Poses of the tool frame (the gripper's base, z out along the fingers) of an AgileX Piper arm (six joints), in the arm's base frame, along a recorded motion.
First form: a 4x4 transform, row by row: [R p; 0 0 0 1], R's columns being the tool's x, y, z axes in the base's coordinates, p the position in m. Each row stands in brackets.
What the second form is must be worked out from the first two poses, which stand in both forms.
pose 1, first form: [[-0.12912 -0.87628 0.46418 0.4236], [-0.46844 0.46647 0.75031 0.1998], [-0.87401 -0.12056 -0.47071 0.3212], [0 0 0 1]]
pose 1, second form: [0.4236 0.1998 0.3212 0.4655 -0.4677 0.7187 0.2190]
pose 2, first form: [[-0.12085 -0.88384 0.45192 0.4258], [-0.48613 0.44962 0.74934 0.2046], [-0.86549 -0.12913 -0.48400 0.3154], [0 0 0 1]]
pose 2, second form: [0.4258 0.2046 0.3154 0.4596 -0.4779 0.7167 0.2164]
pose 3, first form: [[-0.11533 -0.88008 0.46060 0.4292], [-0.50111 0.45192 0.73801 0.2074], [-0.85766 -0.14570 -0.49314 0.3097], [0 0 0 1]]
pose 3, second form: [0.4292 0.2074 0.3097 0.4592 -0.4811 0.7177 0.2063]
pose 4, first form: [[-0.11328 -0.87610 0.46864 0.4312], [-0.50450 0.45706 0.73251 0.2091], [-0.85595 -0.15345 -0.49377 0.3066], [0 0 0 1]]
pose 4, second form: [0.4312 0.2091 0.3066 0.4610 -0.4805 0.7184 0.2015]
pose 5, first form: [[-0.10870 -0.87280 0.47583 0.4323], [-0.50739 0.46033 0.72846 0.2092], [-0.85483 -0.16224 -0.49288 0.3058], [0 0 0 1]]
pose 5, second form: [0.4323 0.2092 0.3058 0.4633 -0.4806 0.7180 0.1972]
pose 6, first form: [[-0.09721 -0.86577 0.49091 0.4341], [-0.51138 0.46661 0.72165 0.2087], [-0.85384 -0.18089 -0.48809 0.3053], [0 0 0 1]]
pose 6, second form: [0.4341 0.2087 0.3053 0.4694 -0.4807 0.7162 0.1888]
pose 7, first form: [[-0.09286 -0.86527 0.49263 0.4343], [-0.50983 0.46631 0.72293 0.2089], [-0.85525 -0.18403 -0.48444 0.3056], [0 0 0 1]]
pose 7, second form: [0.4343 0.2089 0.3056 0.4714 -0.4810 0.7148 0.1885]
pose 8, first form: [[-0.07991 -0.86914 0.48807 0.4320], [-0.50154 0.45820 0.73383 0.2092], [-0.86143 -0.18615 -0.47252 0.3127], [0 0 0 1]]
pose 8, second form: [0.4320 0.2092 0.3127 0.4759 -0.4833 0.7090 0.1931]
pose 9, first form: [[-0.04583 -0.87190 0.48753 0.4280], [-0.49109 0.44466 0.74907 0.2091], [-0.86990 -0.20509 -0.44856 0.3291], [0 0 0 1]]
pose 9, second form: [0.4280 0.2091 0.3291 0.4874 -0.4894 0.6962 0.1953]
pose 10, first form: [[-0.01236 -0.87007 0.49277 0.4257], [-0.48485 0.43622 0.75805 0.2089], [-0.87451 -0.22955 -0.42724 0.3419], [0 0 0 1]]
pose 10, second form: [0.4257 0.2089 0.3419 0.4992 -0.4946 0.6848 0.1929]
